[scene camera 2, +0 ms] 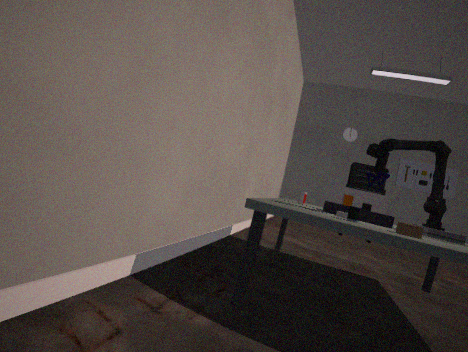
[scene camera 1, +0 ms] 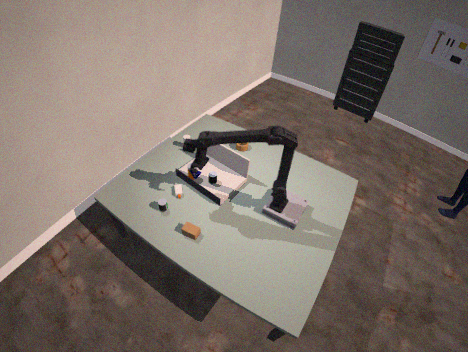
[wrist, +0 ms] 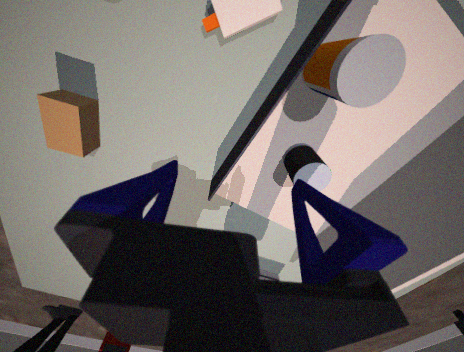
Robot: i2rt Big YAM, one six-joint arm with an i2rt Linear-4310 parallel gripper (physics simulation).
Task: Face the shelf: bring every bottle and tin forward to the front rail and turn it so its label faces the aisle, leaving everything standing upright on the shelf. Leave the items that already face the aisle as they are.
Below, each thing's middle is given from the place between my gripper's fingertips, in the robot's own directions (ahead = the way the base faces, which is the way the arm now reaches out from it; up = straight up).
Now: hand 18 cm above the dark rail (wrist: 325, 23), 5 cm short of it and 4 cm to the left of it. Round my hand: shelf (scene camera 1: 232, 168): 18 cm to the right, 12 cm below, 3 cm ahead; shelf board (scene camera 1: 228, 181): 20 cm below, 18 cm to the right, 3 cm ahead; tan box (wrist: 70, 121): 25 cm to the left, 19 cm below, 13 cm behind.
